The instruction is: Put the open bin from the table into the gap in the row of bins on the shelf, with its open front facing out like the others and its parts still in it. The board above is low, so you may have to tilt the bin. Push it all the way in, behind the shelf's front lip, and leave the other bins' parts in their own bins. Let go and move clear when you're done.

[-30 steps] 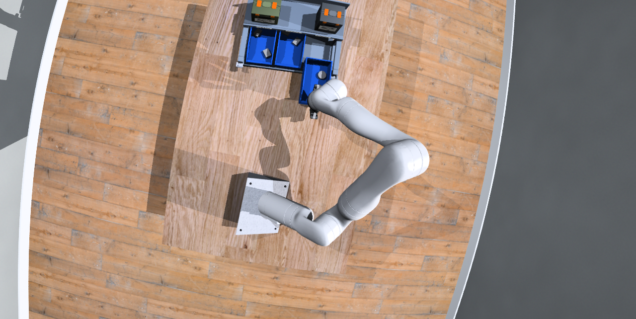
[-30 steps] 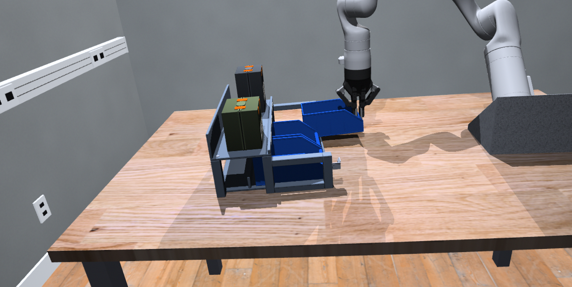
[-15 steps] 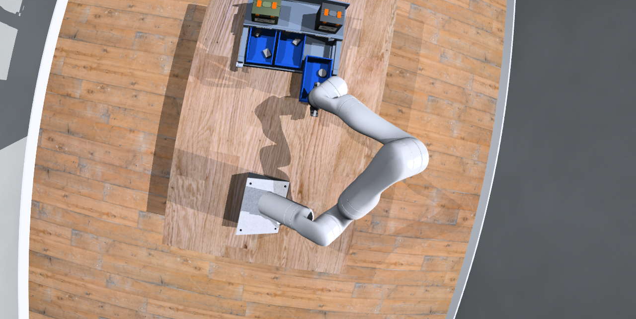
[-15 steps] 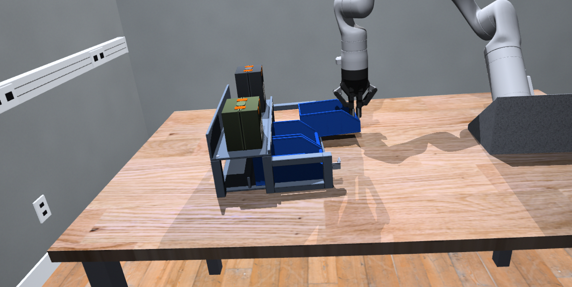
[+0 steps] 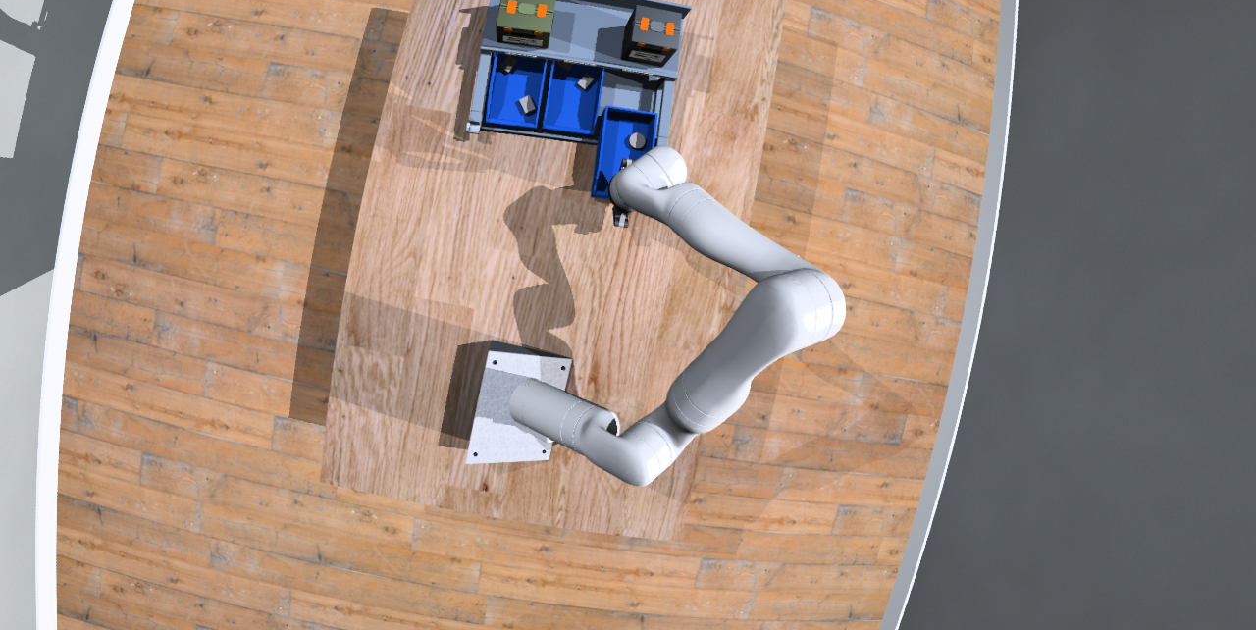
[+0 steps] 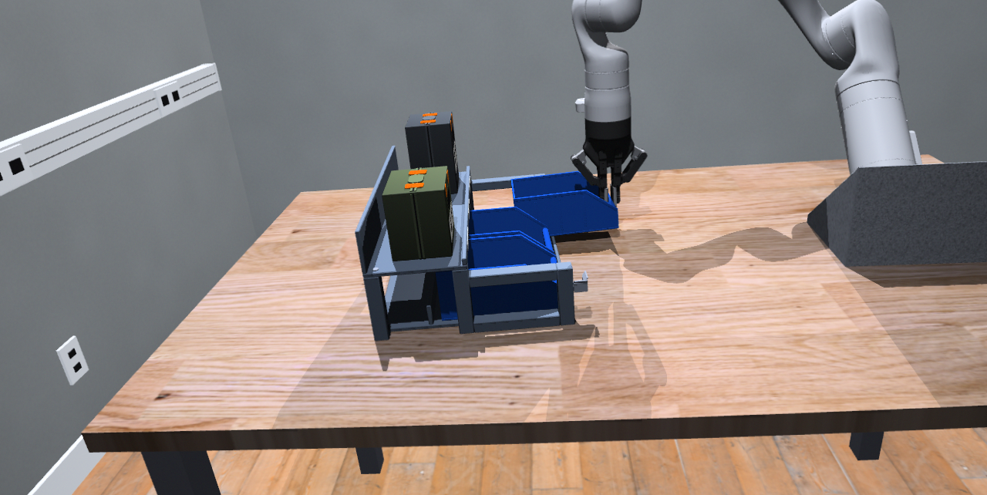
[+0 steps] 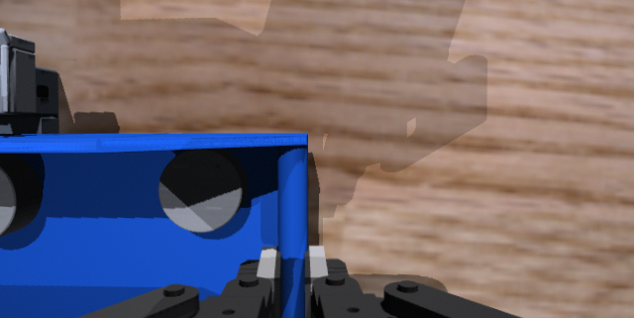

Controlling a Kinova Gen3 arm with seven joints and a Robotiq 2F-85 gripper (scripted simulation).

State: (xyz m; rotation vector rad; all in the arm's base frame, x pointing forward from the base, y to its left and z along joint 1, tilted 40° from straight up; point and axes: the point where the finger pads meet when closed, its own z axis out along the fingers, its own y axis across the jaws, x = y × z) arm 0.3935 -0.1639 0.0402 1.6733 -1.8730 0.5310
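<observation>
Right now my hand is 120 mm short of the round grey part, 30 mm to the left of it and 30 mm above it. Also, from my hand: green box (310 mm ahead, 210 mm to the left, 90 mm above); then dark box (290 mm ahead, 100 mm above, 20 mm to the right); then shelf (230 mm ahead, 100 mm to the left, 10 mm above).
</observation>
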